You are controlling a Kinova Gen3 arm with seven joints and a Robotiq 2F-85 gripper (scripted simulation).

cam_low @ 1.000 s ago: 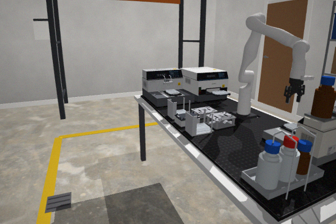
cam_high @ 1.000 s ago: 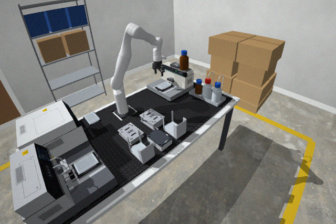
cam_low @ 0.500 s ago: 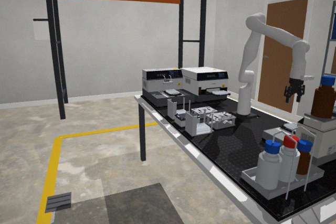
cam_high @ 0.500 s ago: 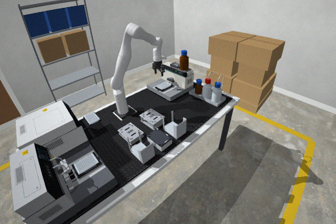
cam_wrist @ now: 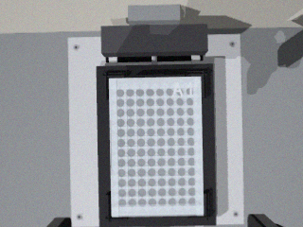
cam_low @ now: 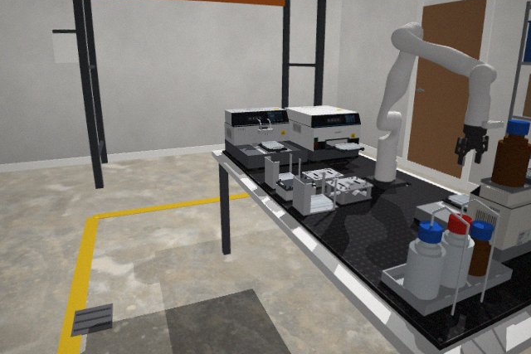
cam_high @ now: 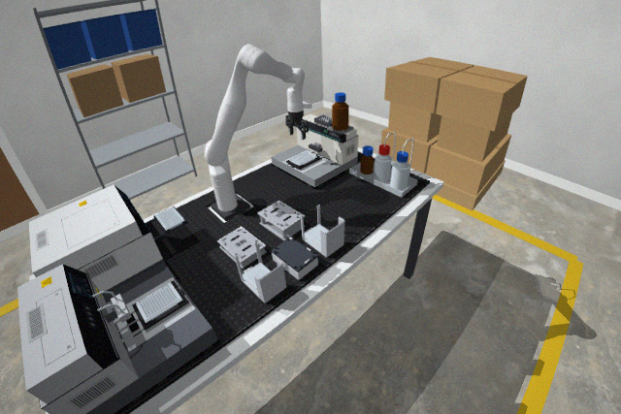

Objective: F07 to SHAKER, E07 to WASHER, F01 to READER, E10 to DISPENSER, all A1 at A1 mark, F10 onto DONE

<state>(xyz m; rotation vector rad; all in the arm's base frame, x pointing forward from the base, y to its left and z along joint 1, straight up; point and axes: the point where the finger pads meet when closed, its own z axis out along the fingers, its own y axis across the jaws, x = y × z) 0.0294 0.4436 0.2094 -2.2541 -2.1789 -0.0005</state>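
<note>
Right now the dispenser stage is 3 cm to the left of my hand and 15 cm below it. Also, from my hand: dispenser deck: 4 cm to the left, 19 cm below; then brown bottle: 11 cm ahead, 20 cm to the left, 7 cm above; then dispenser: 1 cm ahead, 21 cm to the left, 13 cm below.
</note>
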